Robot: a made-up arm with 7 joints.
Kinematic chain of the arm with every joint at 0, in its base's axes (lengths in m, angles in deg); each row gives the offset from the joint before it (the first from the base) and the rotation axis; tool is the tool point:
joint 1: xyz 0 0.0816 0 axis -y
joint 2: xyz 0 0.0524 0 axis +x
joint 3: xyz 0 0 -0.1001 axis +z
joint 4: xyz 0 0 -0.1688 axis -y
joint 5: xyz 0 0 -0.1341 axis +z
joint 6: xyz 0 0 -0.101 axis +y
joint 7: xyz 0 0 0 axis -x
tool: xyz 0 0 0
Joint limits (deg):
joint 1: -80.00..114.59
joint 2: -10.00..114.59
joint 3: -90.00..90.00
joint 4: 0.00..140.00
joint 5: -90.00..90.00
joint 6: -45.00..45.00
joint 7: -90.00..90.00
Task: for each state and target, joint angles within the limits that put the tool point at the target. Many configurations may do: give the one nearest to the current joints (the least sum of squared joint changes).
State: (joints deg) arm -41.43 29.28 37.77 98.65 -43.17 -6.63 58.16
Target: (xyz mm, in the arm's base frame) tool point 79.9 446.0 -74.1
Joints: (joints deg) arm -36.59 46.57 62.25 98.35 -43.17 -6.63 58.16
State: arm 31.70 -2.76 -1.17 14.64 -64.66 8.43 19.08
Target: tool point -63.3 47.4 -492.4
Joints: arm -8.10 -9.88 -1.28 1.64 -64.66 8.43 19.08
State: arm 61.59 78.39 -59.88 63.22 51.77 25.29 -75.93
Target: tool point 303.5 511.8 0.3
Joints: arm 76.80 64.40 -55.99 31.96 51.77 25.29 -75.93
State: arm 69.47 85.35 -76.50 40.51 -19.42 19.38 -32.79
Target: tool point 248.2 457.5 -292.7
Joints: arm 39.23 44.93 -80.34 10.43 -19.42 19.38 -32.79
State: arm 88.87 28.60 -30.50 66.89 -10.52 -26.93 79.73
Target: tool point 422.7 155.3 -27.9
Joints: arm 63.87 24.15 -41.16 65.55 -10.52 -26.93 79.73
